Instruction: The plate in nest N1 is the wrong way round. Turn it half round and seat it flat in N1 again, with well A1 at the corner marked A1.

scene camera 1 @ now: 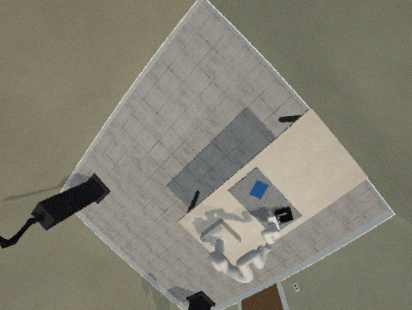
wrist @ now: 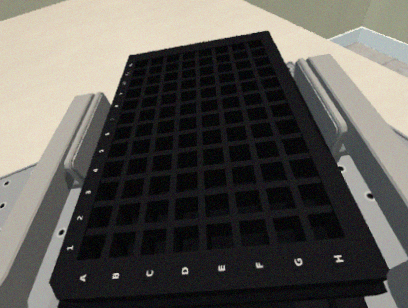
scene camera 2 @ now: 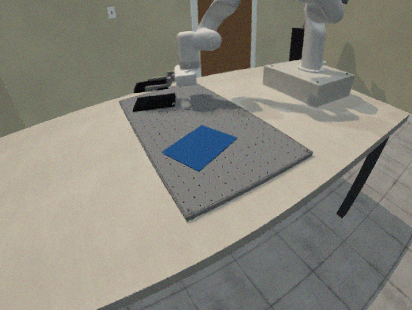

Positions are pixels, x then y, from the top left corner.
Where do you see a flat blue rectangle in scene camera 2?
198, 148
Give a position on a black well plate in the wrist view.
At 210, 175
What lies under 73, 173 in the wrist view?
My gripper.
